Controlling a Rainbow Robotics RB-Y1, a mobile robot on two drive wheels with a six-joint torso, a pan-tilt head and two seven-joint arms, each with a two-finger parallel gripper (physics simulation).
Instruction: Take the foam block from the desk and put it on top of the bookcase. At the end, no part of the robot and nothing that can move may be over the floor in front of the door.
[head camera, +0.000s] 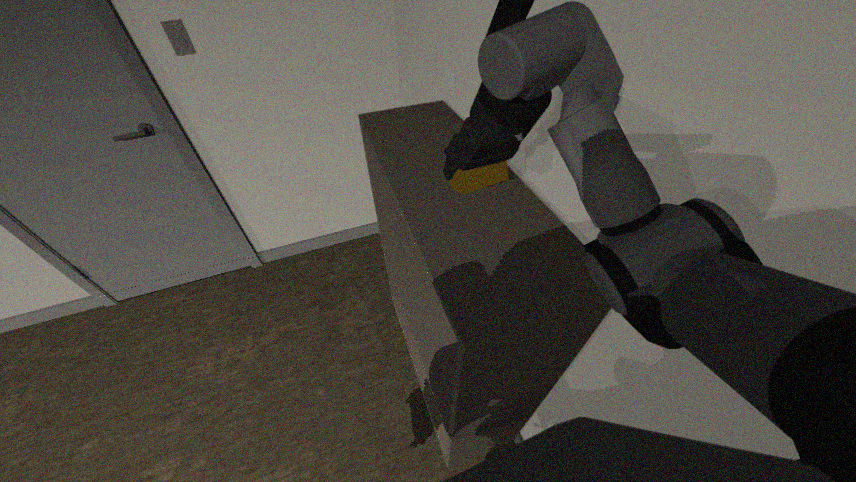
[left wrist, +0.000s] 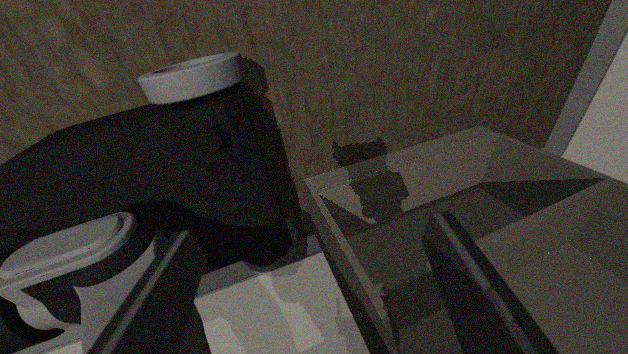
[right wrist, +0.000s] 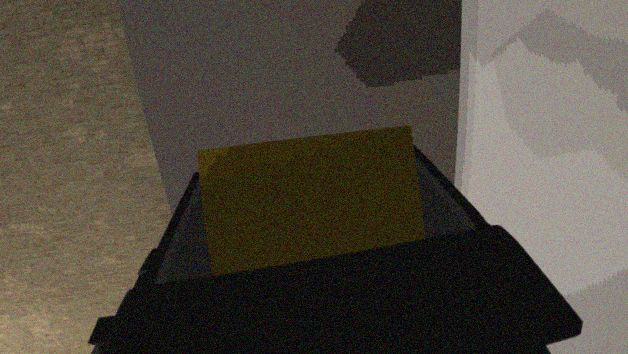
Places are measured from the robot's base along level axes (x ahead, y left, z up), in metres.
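Where they show: left gripper, fingertip midpoint: (left wrist: 309, 235); right gripper, fingertip midpoint: (head camera: 471, 169) (right wrist: 304, 168).
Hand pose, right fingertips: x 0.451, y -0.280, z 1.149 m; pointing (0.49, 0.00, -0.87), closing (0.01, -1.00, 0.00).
Note:
Each offset is from my right fingertips to the top centre of the thing. "spot": to the spot under its first point. Level surfaces: height alone.
The yellow foam block @(0.018 m back, 0.001 m right, 0.043 m up) (head camera: 482, 179) (right wrist: 312, 205) is between the fingers of my right gripper (head camera: 479, 169) (right wrist: 304, 168), which is shut on it. Gripper and block are over the brown-grey top of the bookcase (head camera: 473, 230) (right wrist: 250, 75), near its wall-side edge in the head view. I cannot tell whether the block touches the top. My left gripper (left wrist: 309, 235) is open, its fingers wide apart, with nothing between them; the bookcase (left wrist: 565, 260) shows beyond its finger at the right in the left wrist view. The desk cannot be made out.
A grey door (head camera: 89, 179) with a handle @(spot: 1.084 m ahead, 0.937 m left, 0.219 m down) (head camera: 134, 134) is at the left of the head view, with brown floor @(1.148 m down) (head camera: 179, 347) in front of it. White wall (head camera: 299, 119) stands behind the bookcase. A dark part of the robot (left wrist: 200, 165) fills the left of the left wrist view.

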